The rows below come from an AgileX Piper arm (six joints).
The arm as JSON. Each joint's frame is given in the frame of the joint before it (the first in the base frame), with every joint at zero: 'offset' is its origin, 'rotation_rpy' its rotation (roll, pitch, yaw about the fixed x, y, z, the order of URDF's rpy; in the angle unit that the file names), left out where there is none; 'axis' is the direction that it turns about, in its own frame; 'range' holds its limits. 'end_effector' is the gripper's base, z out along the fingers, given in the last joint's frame.
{
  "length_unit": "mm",
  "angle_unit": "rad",
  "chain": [
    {
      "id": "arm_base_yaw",
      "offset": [
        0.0,
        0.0,
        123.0
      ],
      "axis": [
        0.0,
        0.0,
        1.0
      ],
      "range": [
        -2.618,
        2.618
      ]
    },
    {
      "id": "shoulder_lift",
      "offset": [
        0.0,
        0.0,
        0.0
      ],
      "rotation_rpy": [
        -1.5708,
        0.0,
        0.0
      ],
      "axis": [
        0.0,
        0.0,
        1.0
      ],
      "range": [
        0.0,
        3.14
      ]
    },
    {
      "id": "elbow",
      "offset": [
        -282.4,
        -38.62,
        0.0
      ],
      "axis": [
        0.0,
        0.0,
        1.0
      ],
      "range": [
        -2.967,
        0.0
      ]
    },
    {
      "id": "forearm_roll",
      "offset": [
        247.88,
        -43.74,
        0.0
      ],
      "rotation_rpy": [
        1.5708,
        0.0,
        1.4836
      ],
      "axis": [
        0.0,
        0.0,
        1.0
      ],
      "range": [
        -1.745,
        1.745
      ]
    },
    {
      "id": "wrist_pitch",
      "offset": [
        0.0,
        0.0,
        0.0
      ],
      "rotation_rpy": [
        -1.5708,
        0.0,
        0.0
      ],
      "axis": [
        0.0,
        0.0,
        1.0
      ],
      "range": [
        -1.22,
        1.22
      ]
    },
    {
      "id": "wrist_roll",
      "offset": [
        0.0,
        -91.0,
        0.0
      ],
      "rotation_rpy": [
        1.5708,
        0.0,
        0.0
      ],
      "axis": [
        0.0,
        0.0,
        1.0
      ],
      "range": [
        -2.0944,
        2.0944
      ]
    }
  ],
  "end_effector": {
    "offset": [
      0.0,
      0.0,
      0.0
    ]
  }
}
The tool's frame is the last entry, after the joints.
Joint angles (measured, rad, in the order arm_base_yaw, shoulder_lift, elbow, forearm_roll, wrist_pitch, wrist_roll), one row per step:
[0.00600 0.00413 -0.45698 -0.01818 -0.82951 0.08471]
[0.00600 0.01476 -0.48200 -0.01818 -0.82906 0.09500]
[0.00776 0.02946 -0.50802 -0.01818 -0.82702 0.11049]
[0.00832 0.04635 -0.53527 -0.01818 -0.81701 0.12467]
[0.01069 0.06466 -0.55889 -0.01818 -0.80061 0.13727]
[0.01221 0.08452 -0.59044 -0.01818 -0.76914 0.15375]
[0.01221 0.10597 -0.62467 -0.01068 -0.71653 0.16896]
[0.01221 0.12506 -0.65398 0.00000 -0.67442 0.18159]
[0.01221 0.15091 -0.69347 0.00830 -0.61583 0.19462]
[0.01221 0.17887 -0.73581 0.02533 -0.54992 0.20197]
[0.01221 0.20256 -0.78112 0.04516 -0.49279 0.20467]
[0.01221 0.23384 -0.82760 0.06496 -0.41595 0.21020]
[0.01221 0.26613 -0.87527 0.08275 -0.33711 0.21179]
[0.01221 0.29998 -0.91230 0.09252 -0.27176 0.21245]
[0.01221 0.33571 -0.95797 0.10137 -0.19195 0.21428]
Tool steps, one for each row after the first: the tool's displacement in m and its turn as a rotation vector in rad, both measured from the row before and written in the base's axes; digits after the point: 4 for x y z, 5 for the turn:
[-0.0030 0.0000 0.0062 0.00207 -0.01379 0.01009]
[-0.0019 -0.0001 0.0066 0.00290 -0.00905 0.01696]
[-0.0008 -0.0001 0.0068 0.00261 -0.00014 0.01436]
[0.0012 -0.0002 0.0060 0.00235 0.01128 0.01451]
[0.0011 -0.0001 0.0075 0.00334 0.02003 0.01720]
[0.0029 -0.0005 0.0076 0.00958 0.04009 0.01842]
[0.0025 -0.0006 0.0065 0.01178 0.03208 0.01813]
[0.0037 -0.0004 0.0085 0.00993 0.04504 0.01748]
[0.0044 -0.0007 0.0087 0.01492 0.05164 0.01792]
[0.0015 -0.0007 0.0091 0.01510 0.03562 0.01616]
[0.0055 -0.0004 0.0087 0.01446 0.06157 0.02064]
[0.0058 0.0000 0.0085 0.01003 0.06333 0.01718]
[0.0081 0.0003 0.0063 0.00341 0.06195 0.01121]
[0.0078 0.0006 0.0072 0.00197 0.06948 0.01309]

